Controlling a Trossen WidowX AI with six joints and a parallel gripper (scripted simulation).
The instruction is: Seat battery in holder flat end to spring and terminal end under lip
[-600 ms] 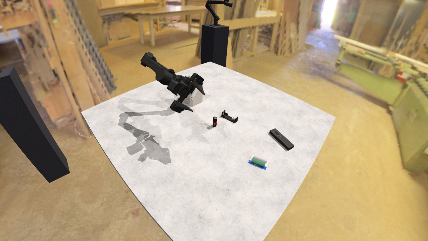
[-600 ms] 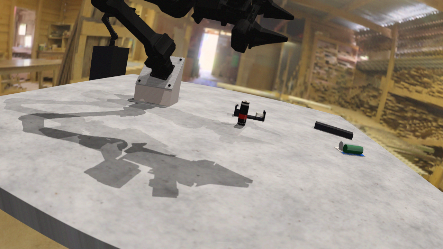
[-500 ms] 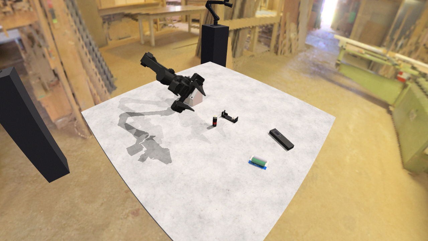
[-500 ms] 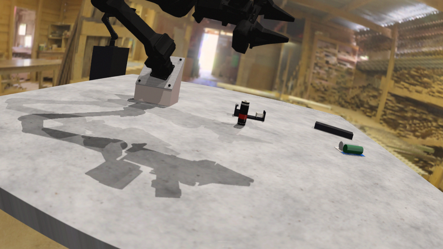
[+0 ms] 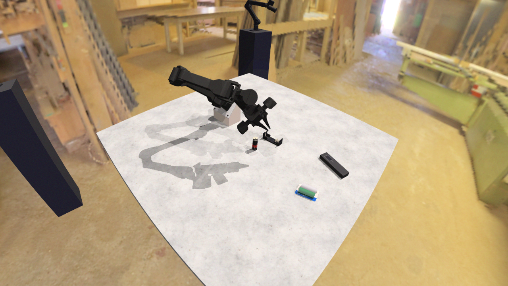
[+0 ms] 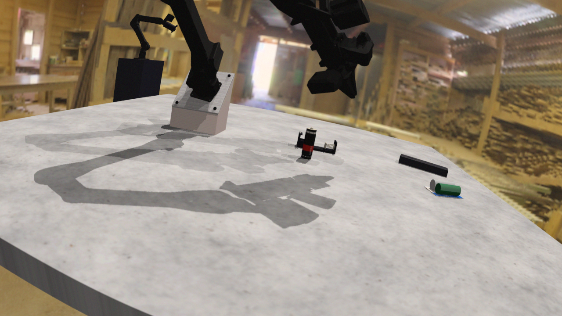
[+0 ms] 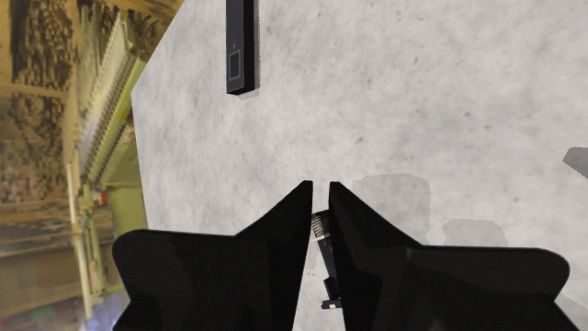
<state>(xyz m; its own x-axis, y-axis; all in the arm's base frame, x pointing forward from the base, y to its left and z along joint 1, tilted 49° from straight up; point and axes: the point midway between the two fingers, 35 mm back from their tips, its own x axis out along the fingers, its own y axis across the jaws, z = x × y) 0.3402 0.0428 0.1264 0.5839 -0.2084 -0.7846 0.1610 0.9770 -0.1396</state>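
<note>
Now: gripper tip 8 cm past the battery and 12 cm above it. Also, from my gripper tip: grey metal contact: 5 cm behind, 12 cm to the left, 14 cm below; then black bar-shaped device: 25 cm ahead, 21 cm to the left, 14 cm below.
</note>
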